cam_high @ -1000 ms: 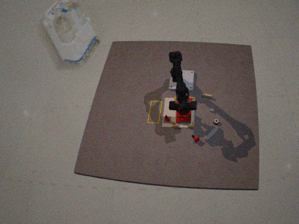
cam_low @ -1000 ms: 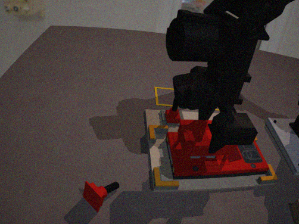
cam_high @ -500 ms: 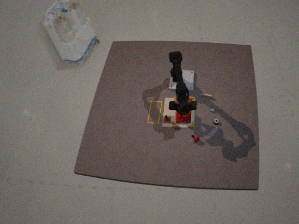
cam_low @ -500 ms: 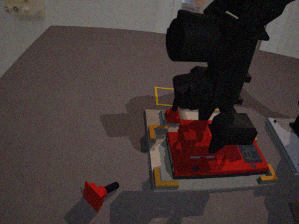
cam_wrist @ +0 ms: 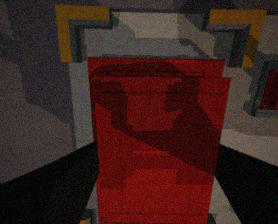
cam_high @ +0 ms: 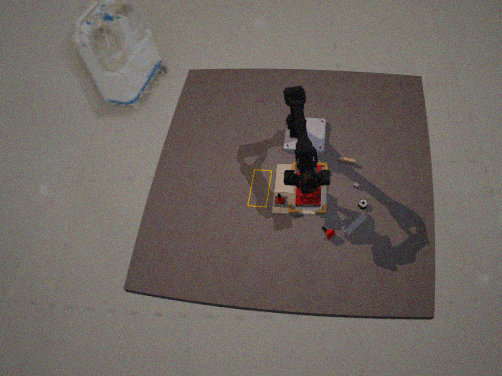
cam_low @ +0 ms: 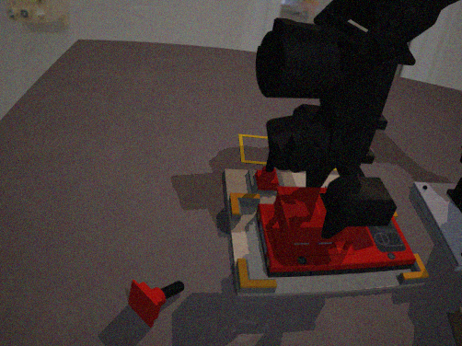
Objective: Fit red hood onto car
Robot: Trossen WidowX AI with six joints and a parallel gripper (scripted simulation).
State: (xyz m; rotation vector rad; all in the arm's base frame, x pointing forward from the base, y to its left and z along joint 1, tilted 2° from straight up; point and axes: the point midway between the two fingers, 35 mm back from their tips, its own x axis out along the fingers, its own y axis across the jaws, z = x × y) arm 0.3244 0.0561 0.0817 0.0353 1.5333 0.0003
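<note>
Now: the grey engine block 3 cm below my gripper tip. Round my gripper tip: red hood (1 cm above); then jig (4 cm below, 2 cm to the right, 2 cm behind); then wooden block (18 cm to the left, 17 cm behind, 4 cm below).
</note>
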